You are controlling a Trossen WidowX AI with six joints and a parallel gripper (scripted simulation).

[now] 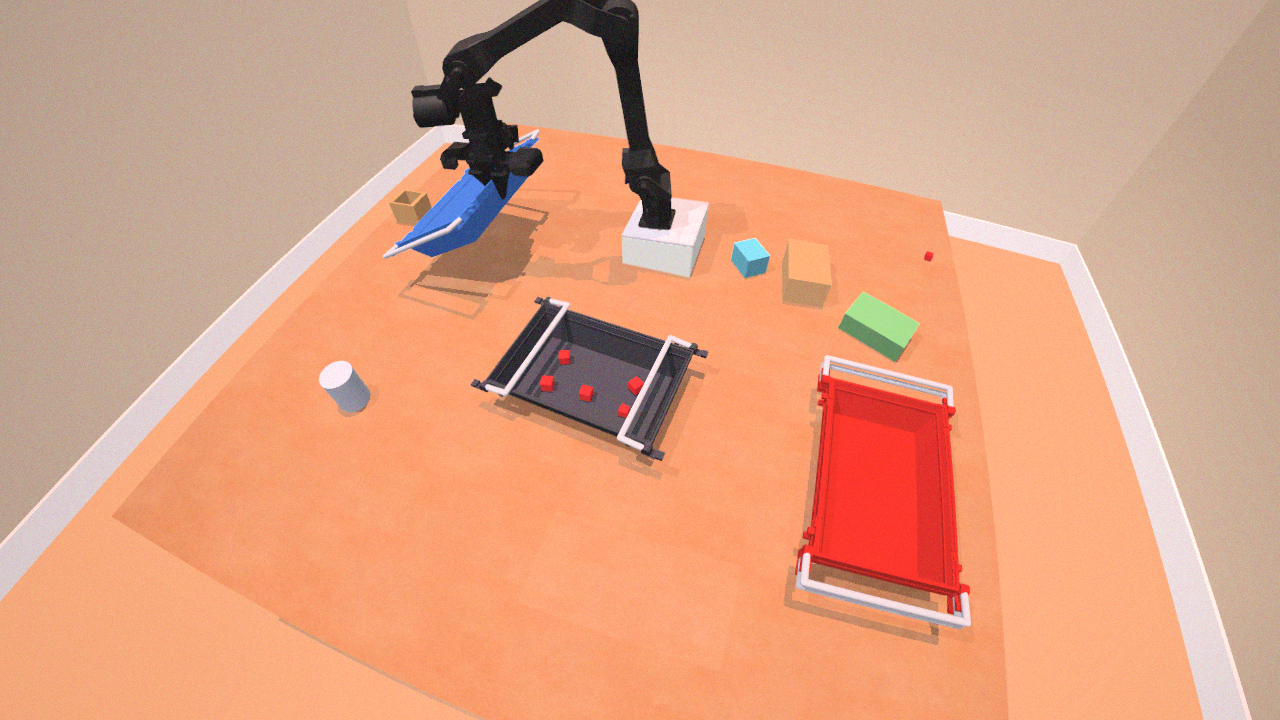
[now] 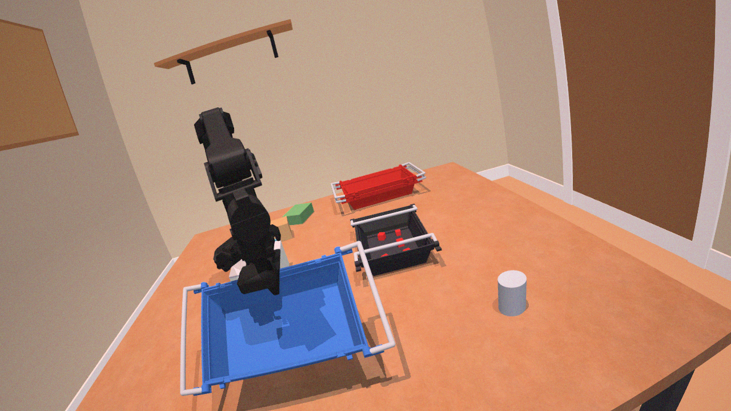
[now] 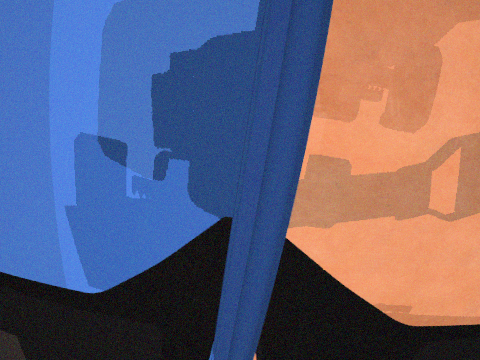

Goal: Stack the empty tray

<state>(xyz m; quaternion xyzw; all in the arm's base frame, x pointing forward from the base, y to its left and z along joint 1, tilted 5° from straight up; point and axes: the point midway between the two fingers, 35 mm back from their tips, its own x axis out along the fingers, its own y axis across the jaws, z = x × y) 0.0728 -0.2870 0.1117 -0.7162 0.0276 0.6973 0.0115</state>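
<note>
My gripper tip is 8 cm to the left of the blue tray and 1 cm above it. From my gripper tip the other things lie so: brown box (7 cm behind, 29 cm to the right, 12 cm below); cyan cube (7 cm behind, 49 cm to the left, 11 cm below); grey cylinder (42 cm ahead, 12 cm to the right, 10 cm below).
</note>
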